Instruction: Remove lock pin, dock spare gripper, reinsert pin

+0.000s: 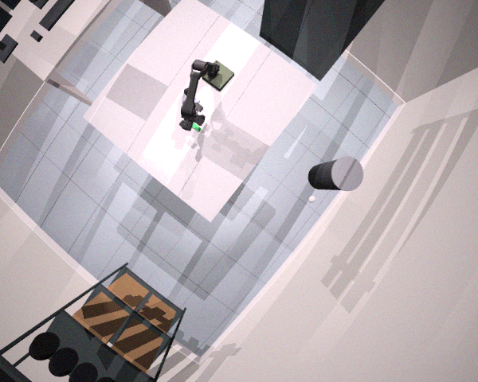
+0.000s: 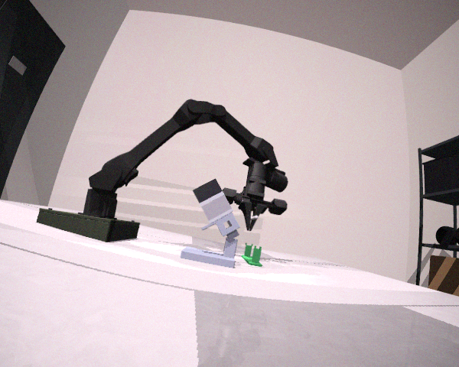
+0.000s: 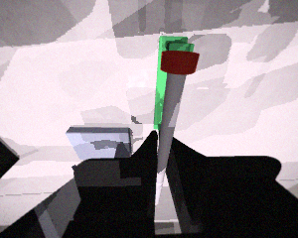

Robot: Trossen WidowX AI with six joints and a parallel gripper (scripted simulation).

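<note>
Now: gripper tip 11 cm to the left of the mount socket, 6 cm past it and 3 cm above it. From my gripper tip the other things lie so: spare gripper (12 cm to the right, 8 cm behind, 4 cm above); green stand (6 cm below, 2 cm ahead, 1 cm to the left).
</note>
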